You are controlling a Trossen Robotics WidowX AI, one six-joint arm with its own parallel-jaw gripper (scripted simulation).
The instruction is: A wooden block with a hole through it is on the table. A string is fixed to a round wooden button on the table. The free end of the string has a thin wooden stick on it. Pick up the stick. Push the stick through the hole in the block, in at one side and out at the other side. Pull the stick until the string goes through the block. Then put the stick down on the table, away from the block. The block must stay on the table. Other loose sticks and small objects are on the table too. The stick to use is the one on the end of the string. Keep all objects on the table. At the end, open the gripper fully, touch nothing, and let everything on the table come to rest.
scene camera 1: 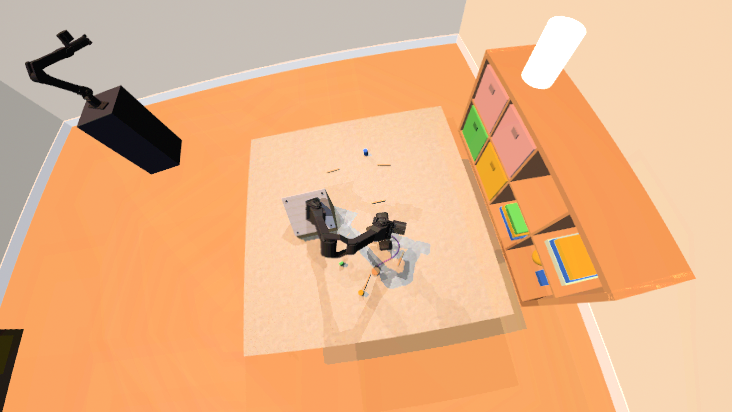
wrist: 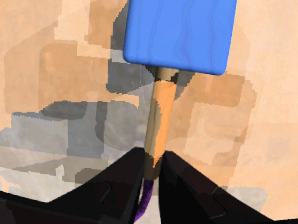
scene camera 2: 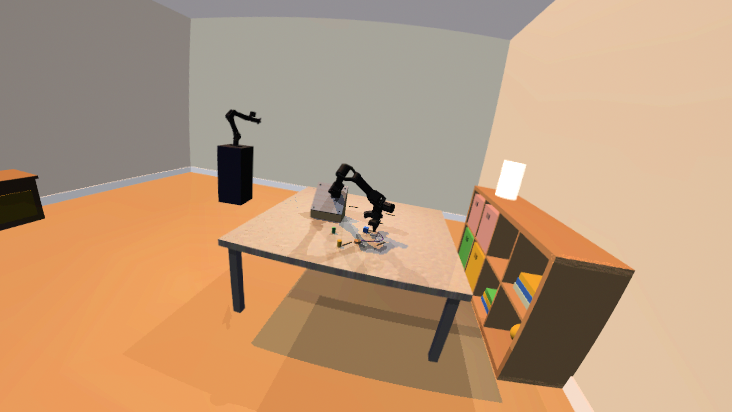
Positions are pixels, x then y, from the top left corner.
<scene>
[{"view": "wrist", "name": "my gripper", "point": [151, 159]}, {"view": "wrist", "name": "thin wooden stick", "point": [161, 109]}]
</scene>
